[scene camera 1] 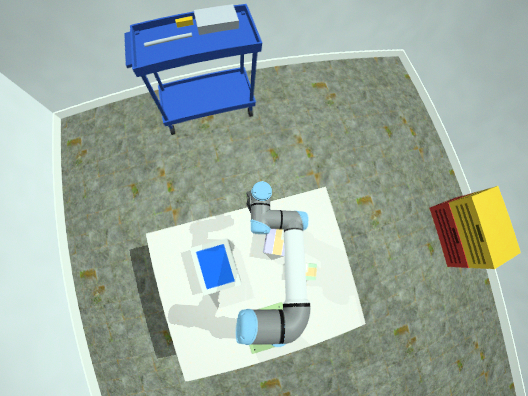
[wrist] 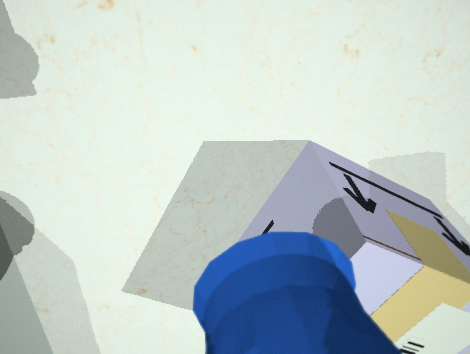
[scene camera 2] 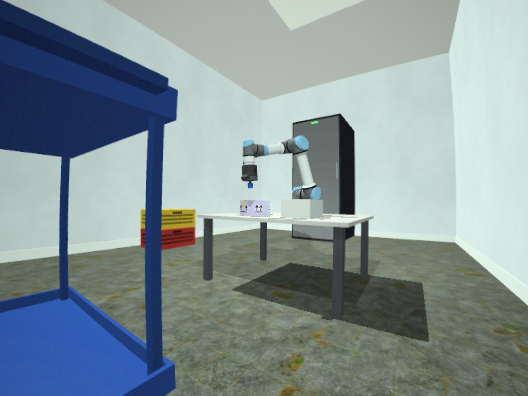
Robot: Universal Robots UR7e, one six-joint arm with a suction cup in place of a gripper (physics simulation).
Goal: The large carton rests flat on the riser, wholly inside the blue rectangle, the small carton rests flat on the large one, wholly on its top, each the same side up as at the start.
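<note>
The large carton (scene camera 1: pixel 270 243) (scene camera 2: pixel 257 208) (wrist: pixel 285 200), lilac with a tan tape band, rests flat on the table beside the riser. The small carton (scene camera 1: pixel 311 271), green and orange on top, lies on the table past the arm's white link, which hides part of it. The riser (scene camera 1: pixel 231 260) (scene camera 2: pixel 301 209) (wrist: pixel 17 320) is a pale block with the blue rectangle (scene camera 1: pixel 216 266) on its top; no carton is on it. My suction cup (scene camera 2: pixel 250 185) (wrist: pixel 275 280) is open, holds nothing and hangs above the large carton with a visible gap. The arm hides it in scene camera 1.
The white table (scene camera 1: pixel 167 250) (scene camera 2: pixel 230 218) carries the arm's green base plate (scene camera 1: pixel 257 348). A blue cart (scene camera 1: pixel 197 57) (scene camera 2: pixel 155 250) stands away from the table. Yellow and red crates (scene camera 1: pixel 492 230) (scene camera 2: pixel 168 228) and a dark cabinet (scene camera 2: pixel 322 165) stand on the floor.
</note>
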